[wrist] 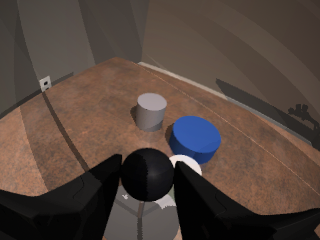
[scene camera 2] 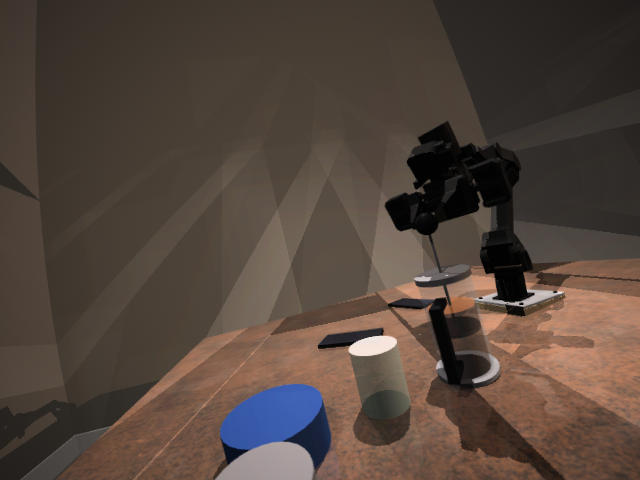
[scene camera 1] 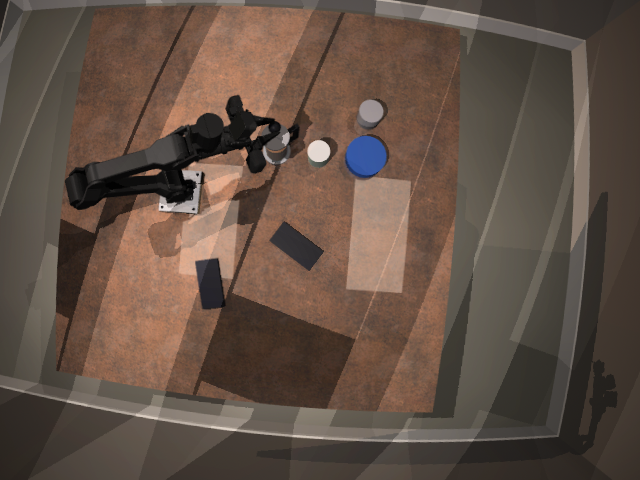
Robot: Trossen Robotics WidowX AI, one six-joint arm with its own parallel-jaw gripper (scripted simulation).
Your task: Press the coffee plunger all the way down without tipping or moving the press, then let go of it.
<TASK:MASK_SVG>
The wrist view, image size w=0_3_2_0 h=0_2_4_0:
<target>my gripper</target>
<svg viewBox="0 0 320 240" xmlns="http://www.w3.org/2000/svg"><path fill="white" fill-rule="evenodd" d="M176 161L173 196L175 196L177 217L179 217L181 239L320 240L317 233L315 233L317 225L320 224L320 208L308 209L308 211L297 213L284 213L284 215L281 215L281 213L279 215L259 215L259 213L253 213L251 209L248 211L248 208L245 208L244 205L225 195L215 185L212 185L203 176L199 175L195 169L185 164L184 161ZM121 155L109 156L103 163L95 165L95 168L89 168L89 171L84 172L83 175L79 175L76 179L61 185L59 188L53 188L51 191L45 192L44 195L32 197L20 195L20 193L7 192L4 189L1 191L0 189L0 240L103 240L109 213L112 212L111 208L120 184L121 167L123 167Z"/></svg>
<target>grey cylinder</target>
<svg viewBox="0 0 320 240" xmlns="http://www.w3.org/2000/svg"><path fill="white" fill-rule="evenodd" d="M144 93L144 95L139 97L139 101L137 101L136 125L140 131L159 131L161 123L163 123L167 101L165 101L164 97L156 95L156 93Z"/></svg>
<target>blue flat cylinder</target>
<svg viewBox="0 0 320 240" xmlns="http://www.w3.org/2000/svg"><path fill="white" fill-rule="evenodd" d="M180 117L173 124L171 136L169 136L169 147L171 147L175 155L191 157L192 160L196 160L199 164L207 163L215 155L217 148L219 148L219 129L213 127L209 121L200 119L197 116Z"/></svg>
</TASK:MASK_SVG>
